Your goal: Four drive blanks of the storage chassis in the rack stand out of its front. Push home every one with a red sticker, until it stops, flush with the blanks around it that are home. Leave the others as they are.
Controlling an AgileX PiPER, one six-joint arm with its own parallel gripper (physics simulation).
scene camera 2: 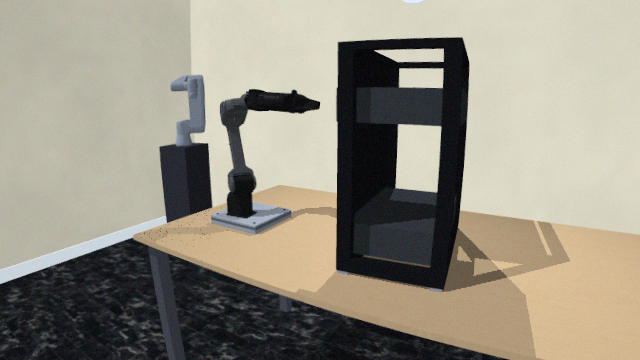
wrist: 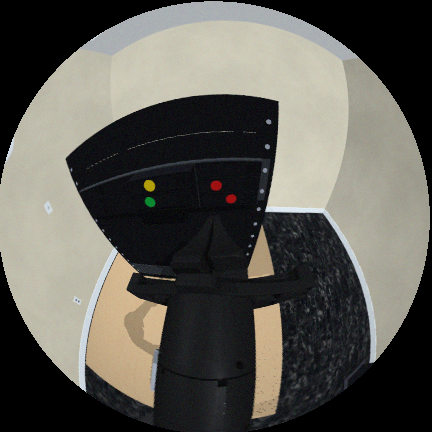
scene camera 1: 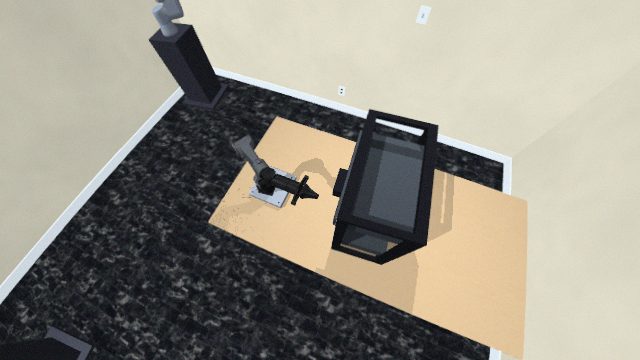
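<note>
The storage chassis (scene camera 1: 397,180) (scene camera 2: 400,106) sits high in the black rack (scene camera 1: 425,200) (scene camera 2: 345,160) (wrist: 215,115). In the wrist view, a yellow-stickered blank (wrist: 149,185) is above a green-stickered blank (wrist: 150,202) on the left. A dark block at that side stands out of the front in scene camera 1. Right of a thin upright line are two blanks with red stickers, the upper blank (wrist: 216,185) and the lower blank (wrist: 231,198). These look about level with the dark front, though their edges are hard to see. My gripper (scene camera 1: 317,195) (scene camera 2: 319,105) (wrist: 215,221) is shut and empty, a gap away from the rack front.
The rack stands on the wooden table (scene camera 1: 475,260) (scene camera 2: 250,255). A second dark unit (scene camera 2: 395,240) sits low in the rack. My arm's base plate (scene camera 1: 275,197) (scene camera 2: 255,225) is in front of the rack. Another arm stands on a dark pedestal (scene camera 1: 185,60) (scene camera 2: 185,175) beyond the table.
</note>
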